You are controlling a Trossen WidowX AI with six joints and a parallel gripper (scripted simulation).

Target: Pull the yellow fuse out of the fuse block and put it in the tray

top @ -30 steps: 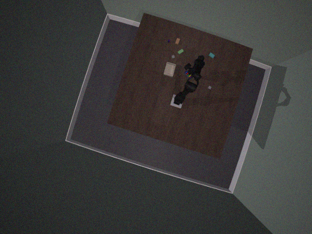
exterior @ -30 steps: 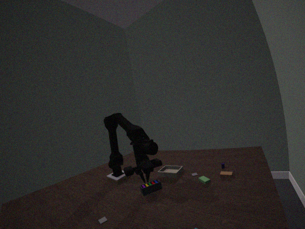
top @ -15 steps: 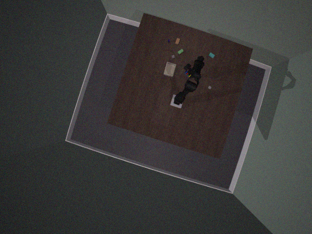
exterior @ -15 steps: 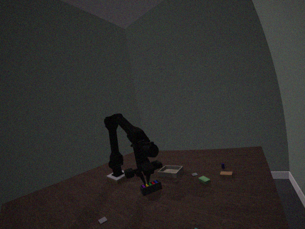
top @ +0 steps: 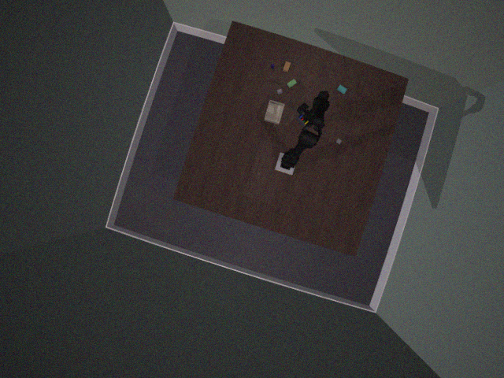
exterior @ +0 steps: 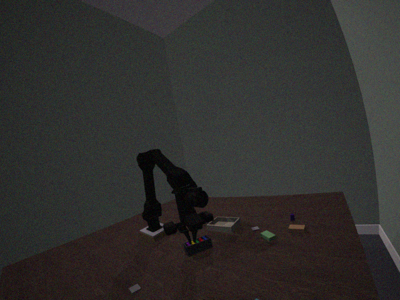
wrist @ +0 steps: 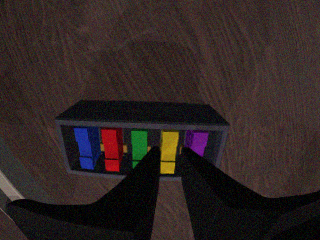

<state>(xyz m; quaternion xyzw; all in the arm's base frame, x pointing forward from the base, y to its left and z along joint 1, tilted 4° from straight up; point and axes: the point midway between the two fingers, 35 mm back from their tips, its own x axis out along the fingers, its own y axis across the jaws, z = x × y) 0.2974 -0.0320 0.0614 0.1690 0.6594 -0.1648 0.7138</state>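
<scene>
Right now my gripper tip is 10 mm above the yellow fuse. From my gripper tip the other things lie so: white tray (220 mm to the left, 40 mm below); then green block (230 mm ahead, 180 mm to the left, 30 mm below); then teal block (320 mm ahead, 160 mm to the right, 30 mm below).
</scene>
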